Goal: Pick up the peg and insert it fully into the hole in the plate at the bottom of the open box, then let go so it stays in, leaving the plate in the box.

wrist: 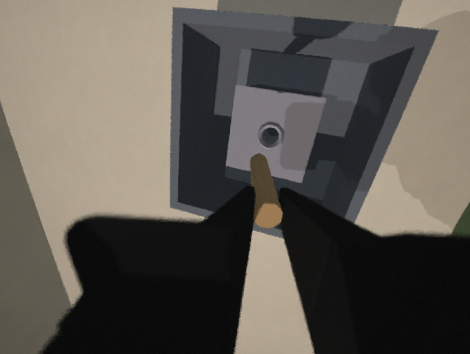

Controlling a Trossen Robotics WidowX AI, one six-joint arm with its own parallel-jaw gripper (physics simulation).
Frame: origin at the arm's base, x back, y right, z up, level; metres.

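Seen in the pictures: gripper, fingertip midpoint: (266,195).
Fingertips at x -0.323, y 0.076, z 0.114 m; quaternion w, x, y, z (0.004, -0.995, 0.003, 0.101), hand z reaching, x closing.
A point is followed by its place in that frame.
My gripper (266,195) @(x -0.323, y 0.076, z 0.114 m) is shut on the peg (264,182) @(x -0.325, y 0.079, z 0.105 m), a brown round rod with a lighter orange near end. The peg's far end points up the view, toward the plate. The plate (247,115) @(x -0.360, y 0.103, z -0.012 m) is pale, square and lies at the bottom of the open dark grey box (175,100) @(x -0.421, y 0.117, z 0.028 m). Its round hole (270,135) has a light rim and shows just above the peg's far end in the view. The peg is outside the hole. How high its far end is above the plate cannot be told.
The box's walls rise around the plate, with the near rim (272,233) @(x -0.319, y -0.011, z 0.028 m) partly hidden behind the fingers. The beige table top (100,125) @(x -0.620, y 0.069, z -0.070 m) surrounds the box. Shadows fall across the plate, the box and the table at the right. A green patch shows at the right edge.
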